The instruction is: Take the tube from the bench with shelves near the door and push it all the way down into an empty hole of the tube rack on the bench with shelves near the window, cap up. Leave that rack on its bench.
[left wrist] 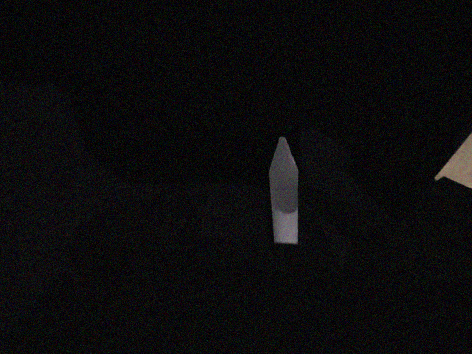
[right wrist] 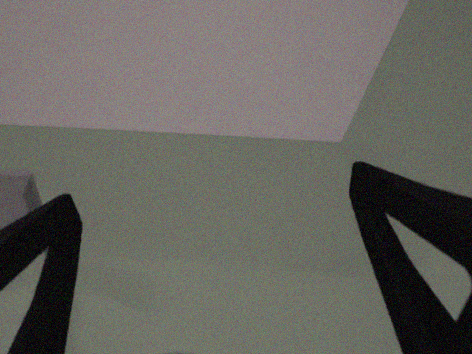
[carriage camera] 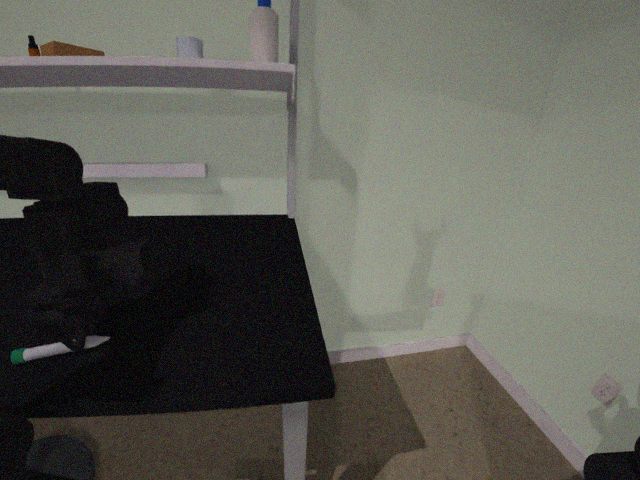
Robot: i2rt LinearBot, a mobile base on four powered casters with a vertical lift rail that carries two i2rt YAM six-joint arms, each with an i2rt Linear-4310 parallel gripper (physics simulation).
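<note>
The white tube lies nearly level over the black bench top, its green cap to the left and its conical tip to the right in the carriage view. Whether it touches the bench top cannot be told in the dark. My left gripper is partly open with its dark fingertips at the tube, not clamped on it; its fingers blend into the dark in the left wrist view. My right gripper is open and empty, facing the wall below a pale panel. The tube rack does not show.
Above the bench's back edge, a shelf board holds a blue-capped bottle, a pale cylinder, a brown box and a small amber bottle. A lower rail runs behind the bench. A dark round object stands below the bench's front edge.
</note>
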